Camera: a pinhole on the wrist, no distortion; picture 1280 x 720 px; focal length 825.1 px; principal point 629.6 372.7 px. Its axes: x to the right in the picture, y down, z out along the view. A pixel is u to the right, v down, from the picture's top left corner.
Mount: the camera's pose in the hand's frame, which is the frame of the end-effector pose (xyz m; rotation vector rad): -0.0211 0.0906 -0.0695 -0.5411 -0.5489 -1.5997
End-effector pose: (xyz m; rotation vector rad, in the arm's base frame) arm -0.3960 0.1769 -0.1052 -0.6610 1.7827 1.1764
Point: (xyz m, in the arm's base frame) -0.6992 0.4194 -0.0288
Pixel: 297 603
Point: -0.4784 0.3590 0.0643
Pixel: 717 36
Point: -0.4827 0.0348 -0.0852
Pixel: behind the camera
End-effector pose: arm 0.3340 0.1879 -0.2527 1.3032 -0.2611 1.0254
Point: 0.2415 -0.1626 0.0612
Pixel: 821 397
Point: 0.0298 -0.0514 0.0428
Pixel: 430 209
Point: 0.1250 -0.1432 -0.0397
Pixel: 731 143
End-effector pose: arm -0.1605 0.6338 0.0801 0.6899 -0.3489 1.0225
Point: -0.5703 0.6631 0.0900
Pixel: outside the picture
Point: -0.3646 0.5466 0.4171
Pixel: 816 480
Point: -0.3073 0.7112 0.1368
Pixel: 335 604
